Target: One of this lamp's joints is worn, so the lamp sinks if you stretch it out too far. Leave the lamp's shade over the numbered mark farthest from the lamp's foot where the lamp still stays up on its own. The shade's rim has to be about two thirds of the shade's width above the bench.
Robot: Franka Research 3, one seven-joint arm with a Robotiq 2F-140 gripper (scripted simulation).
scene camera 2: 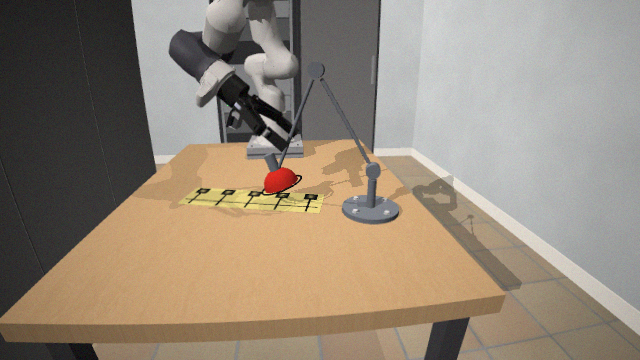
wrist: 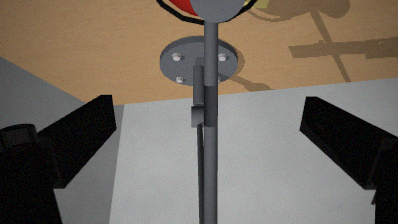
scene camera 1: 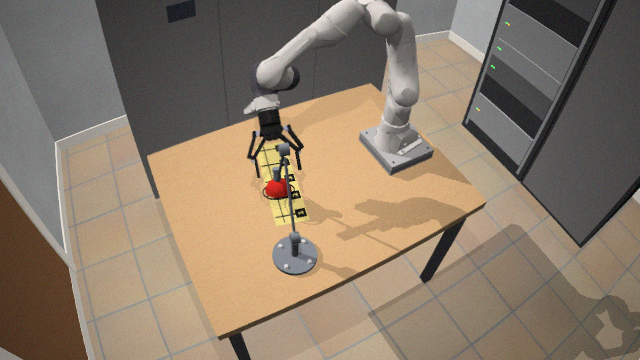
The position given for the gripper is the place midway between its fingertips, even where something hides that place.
Note:
In view: the gripper (scene camera 2: 291, 140), a grey round foot (scene camera 2: 362, 208) and a yellow numbered strip (scene camera 2: 246, 199).
The gripper also shows in the wrist view (wrist: 208, 113) and in scene camera 1 (scene camera 1: 279, 173). The grey round foot is seen too in the wrist view (wrist: 182, 61). The yellow numbered strip shows as well in scene camera 1 (scene camera 1: 268, 157).

